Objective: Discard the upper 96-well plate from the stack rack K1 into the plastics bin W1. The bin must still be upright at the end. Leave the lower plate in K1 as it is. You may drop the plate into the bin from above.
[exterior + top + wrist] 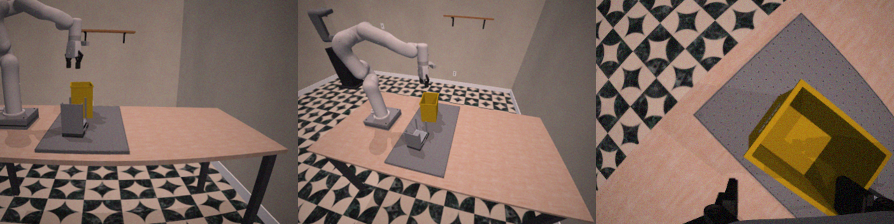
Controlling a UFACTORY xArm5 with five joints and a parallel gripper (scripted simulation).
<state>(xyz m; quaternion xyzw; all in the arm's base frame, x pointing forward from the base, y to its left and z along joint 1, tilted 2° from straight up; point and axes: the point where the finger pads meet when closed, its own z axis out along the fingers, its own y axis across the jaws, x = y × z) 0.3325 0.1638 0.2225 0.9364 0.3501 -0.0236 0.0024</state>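
The white 96-well plate lies 340 mm to the right of my hand, 240 mm below it and 30 mm ahead of it. From my hand the other things lie so: yellow plastics bin: 190 mm below, 50 mm to the right, 50 mm ahead.
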